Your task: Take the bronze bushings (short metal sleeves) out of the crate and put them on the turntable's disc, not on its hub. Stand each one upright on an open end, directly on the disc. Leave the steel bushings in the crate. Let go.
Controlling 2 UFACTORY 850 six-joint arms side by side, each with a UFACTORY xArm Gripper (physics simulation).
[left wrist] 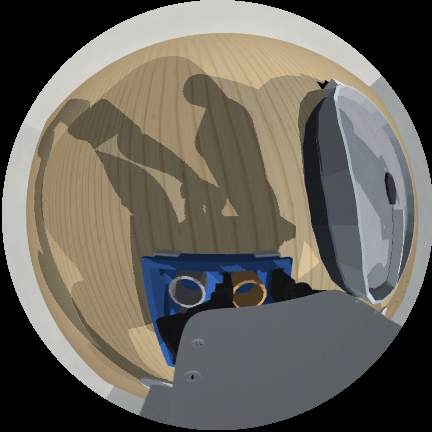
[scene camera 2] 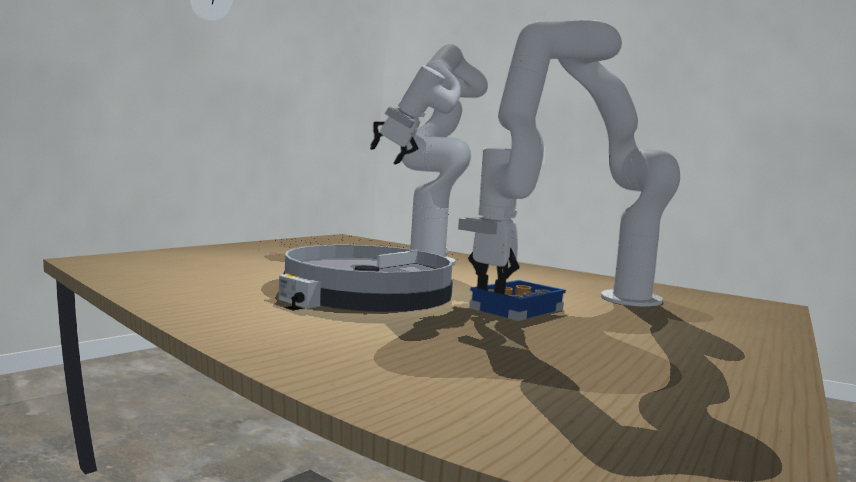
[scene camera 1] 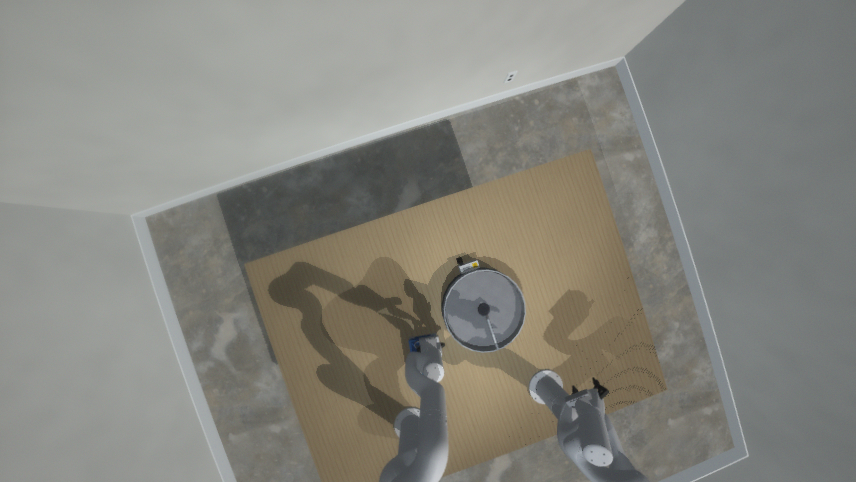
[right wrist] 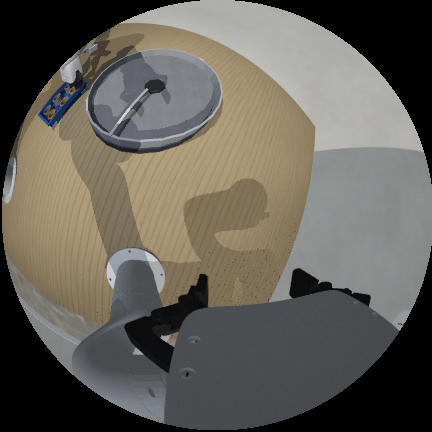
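The blue crate holds upright bushings, bronze and steel in separate rows. A bronze bushing stands beside a steel bushing at the crate's far end. My left gripper is open, fingers reaching down into the crate on either side of that bronze bushing; the hand hides much of the crate. Other bronze bushings show in the right wrist view. The turntable's disc carries no bushing that I see. My right gripper is open and empty, raised high.
The turntable has a raised rim, a dark central hub and a thin upright divider running from hub to rim. A control box sits on its outer side. The crate stands close beside the turntable.
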